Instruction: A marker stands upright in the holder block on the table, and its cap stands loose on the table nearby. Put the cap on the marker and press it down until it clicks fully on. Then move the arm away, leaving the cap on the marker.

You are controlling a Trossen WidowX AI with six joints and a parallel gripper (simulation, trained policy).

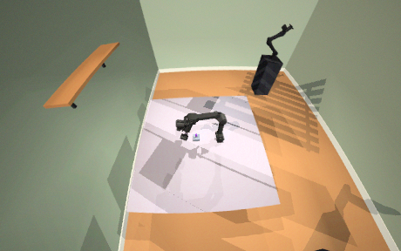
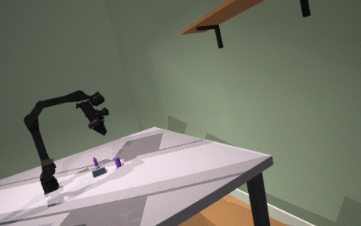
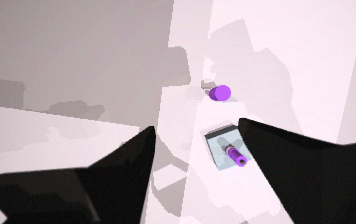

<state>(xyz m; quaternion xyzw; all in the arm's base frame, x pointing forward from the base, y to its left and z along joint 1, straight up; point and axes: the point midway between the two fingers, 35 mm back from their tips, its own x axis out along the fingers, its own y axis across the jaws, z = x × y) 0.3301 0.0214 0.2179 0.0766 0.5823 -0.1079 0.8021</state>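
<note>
Right now the purple cap is 16 cm below my gripper tip, 7 cm to the right of it and 1 cm ahead of it. Round my gripper tip: grey holder block: 17 cm below, 10 cm behind, 5 cm to the right.
</note>
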